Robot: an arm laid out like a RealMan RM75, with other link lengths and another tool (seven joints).
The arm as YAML. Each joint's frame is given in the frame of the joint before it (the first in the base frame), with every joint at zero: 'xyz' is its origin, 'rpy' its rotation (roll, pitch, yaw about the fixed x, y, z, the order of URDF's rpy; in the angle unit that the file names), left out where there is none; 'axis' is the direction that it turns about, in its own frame. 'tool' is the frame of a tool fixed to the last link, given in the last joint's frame.
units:
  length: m
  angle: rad
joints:
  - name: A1
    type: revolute
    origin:
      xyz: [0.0, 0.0, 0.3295]
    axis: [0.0, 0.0, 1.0]
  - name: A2
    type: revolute
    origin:
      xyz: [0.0, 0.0, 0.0]
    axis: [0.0, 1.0, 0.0]
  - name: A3
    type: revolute
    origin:
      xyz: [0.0, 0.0, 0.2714]
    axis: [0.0, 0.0, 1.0]
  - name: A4
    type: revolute
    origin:
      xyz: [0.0, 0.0, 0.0]
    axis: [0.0, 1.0, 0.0]
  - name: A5
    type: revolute
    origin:
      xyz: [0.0, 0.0, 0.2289]
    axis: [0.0, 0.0, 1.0]
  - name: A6
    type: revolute
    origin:
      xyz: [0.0, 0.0, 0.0]
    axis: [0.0, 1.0, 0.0]
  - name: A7
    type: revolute
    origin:
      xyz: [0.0, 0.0, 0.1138]
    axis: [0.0, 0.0, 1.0]
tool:
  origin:
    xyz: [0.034, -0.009, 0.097]
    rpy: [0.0, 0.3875, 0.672]
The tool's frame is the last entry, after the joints.
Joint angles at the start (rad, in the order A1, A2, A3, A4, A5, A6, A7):
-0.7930, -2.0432, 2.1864, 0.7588, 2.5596, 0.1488, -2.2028
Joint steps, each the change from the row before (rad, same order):
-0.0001, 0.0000, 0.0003, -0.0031, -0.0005, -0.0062, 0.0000
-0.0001, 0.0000, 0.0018, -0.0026, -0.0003, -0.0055, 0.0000
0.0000, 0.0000, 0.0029, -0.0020, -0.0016, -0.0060, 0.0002
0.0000, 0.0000, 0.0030, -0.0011, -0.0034, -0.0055, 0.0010
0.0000, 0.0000, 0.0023, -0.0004, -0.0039, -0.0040, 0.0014
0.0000, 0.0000, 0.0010, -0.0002, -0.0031, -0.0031, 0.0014
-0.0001, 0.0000, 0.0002, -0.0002, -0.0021, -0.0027, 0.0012
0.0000, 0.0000, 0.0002, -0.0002, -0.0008, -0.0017, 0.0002
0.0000, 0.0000, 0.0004, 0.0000, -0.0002, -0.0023, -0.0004
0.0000, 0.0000, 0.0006, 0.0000, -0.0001, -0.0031, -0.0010
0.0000, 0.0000, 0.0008, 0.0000, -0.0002, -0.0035, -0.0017
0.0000, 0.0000, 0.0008, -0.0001, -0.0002, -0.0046, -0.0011
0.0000, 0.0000, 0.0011, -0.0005, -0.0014, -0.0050, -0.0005
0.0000, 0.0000, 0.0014, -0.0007, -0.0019, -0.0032, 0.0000
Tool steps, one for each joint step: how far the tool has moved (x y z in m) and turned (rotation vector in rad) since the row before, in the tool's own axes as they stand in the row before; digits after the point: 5 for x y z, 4 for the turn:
-0.00063, -0.00016, -0.00022, 0.0034, -0.0016, 0.0009
-0.00017, 0.00007, -0.00003, 0.0021, -0.0006, 0.0020
0.00023, -0.00005, 0.00008, 0.0027, 0.0003, 0.0020
0.00049, -0.00028, 0.00013, 0.0033, 0.0011, 0.0013
0.00049, -0.00035, 0.00012, 0.0029, 0.0012, 0.0005
0.00023, -0.00044, 0.00001, 0.0027, 0.0006, 0.0001
0.00004, -0.00053, -0.00005, 0.0026, 0.0001, 0.0003
0.00001, -0.00026, -0.00004, 0.0015, 0.0000, 0.0001
0.00009, -0.00043, -0.00003, 0.0021, 0.0001, 0.0006
0.00012, -0.00057, -0.00004, 0.0029, 0.0002, 0.0005
0.00015, -0.00064, -0.00004, 0.0034, 0.0003, 0.0000
0.00015, -0.00082, -0.00006, 0.0042, 0.0002, 0.0010
0.00013, -0.00072, -0.00006, 0.0043, 0.0002, 0.0006
0.00016, -0.00021, 0.00002, 0.0023, 0.0004, 0.0000

